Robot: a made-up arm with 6 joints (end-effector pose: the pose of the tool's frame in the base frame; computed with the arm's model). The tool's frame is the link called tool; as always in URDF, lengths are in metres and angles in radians. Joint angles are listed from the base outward.
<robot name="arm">
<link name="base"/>
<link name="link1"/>
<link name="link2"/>
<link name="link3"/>
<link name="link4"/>
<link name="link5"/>
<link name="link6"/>
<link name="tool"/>
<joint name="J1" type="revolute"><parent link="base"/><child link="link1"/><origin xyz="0 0 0.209"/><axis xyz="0 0 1"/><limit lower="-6.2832" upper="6.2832"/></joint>
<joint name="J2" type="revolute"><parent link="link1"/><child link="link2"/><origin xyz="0 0 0"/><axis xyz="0 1 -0.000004"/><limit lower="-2.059" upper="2.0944"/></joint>
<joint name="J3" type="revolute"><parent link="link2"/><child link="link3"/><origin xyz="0.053 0 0.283"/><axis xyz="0 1 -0.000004"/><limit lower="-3.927" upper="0.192"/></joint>
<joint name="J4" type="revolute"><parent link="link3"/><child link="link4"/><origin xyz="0.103 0 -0.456"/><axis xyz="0 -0.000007 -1"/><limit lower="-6.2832" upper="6.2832"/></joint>
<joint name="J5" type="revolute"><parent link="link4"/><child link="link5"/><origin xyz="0 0 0"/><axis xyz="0 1 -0.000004"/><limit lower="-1.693" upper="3.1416"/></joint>
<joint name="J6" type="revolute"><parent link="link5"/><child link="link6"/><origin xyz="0.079 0 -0.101"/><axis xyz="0 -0.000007 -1"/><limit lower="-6.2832" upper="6.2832"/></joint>
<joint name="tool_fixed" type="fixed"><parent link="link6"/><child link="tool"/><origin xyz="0 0 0" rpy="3.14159 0 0"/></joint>
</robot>
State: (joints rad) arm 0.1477 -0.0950 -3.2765 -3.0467 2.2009 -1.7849
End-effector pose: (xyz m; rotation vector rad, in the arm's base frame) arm -0.2984 -0.0567 0.8914 2.1517 -1.3559 -0.6401
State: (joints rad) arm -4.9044 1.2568 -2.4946 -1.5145 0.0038 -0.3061
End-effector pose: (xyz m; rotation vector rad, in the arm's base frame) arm 0.0847 0.8467 0.1654 -0.0652 2.3677 1.6447
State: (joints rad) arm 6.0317 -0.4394 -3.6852 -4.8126 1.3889 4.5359
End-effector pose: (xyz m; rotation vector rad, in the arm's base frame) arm -0.5447 0.2273 0.7151 -0.7660 1.3632 1.4786
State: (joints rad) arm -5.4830 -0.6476 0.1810 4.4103 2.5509 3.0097
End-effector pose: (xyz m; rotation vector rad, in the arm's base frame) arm 0.2110 0.0503 0.1577 0.4949 -0.6765 2.5649
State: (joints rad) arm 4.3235 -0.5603 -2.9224 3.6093 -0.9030 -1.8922
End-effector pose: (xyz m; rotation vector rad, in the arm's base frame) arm 0.1473 0.2070 0.9109 0.3619 -0.7882 2.7081
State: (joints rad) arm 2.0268 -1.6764 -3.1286 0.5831 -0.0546 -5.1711
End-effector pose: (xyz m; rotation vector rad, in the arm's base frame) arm 0.4033 -0.7168 0.0081 1.7024 0.3084 0.4554
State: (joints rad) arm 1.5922 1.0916 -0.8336 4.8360 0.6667 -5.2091
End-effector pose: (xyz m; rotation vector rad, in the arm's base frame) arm -0.0045 0.2260 -0.2987 1.2454 2.0619 0.1340
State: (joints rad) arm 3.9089 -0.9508 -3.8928 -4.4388 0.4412 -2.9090
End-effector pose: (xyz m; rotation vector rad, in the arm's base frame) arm 0.5304 0.5494 0.2460 -1.2406 1.3639 -0.5762
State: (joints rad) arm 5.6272 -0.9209 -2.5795 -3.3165 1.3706 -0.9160
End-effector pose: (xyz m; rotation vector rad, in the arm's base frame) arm -0.4356 0.3536 0.8757 0.1422 -1.9128 -1.2919
